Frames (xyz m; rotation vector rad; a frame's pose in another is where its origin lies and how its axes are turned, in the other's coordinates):
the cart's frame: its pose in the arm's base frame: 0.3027 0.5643 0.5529 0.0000 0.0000 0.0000
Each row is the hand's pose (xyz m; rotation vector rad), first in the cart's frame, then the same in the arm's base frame.
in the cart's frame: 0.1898 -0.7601 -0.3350 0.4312 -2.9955 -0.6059
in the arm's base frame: 0.4925 -0.1958 0.2179 0.4312 -2.9955 -0.6059
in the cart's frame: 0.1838 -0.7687 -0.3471 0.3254 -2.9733 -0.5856
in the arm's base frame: 0.4865 -0.2044 0.2058 0.3254 -2.9733 -0.5856
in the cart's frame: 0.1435 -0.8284 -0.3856 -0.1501 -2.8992 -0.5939
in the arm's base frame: 0.4462 -0.2641 0.1673 -0.1501 -2.8992 -0.5939
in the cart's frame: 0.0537 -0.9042 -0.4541 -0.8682 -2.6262 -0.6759
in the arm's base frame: 0.3564 -0.3399 0.0988 -0.8682 -2.6262 -0.6759
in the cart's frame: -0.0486 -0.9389 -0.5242 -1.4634 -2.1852 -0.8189
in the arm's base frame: 0.2541 -0.3746 0.0287 -1.4634 -2.1852 -0.8189
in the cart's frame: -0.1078 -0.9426 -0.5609 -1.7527 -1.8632 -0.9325
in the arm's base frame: 0.1949 -0.3783 -0.0080 -1.7527 -1.8632 -0.9325
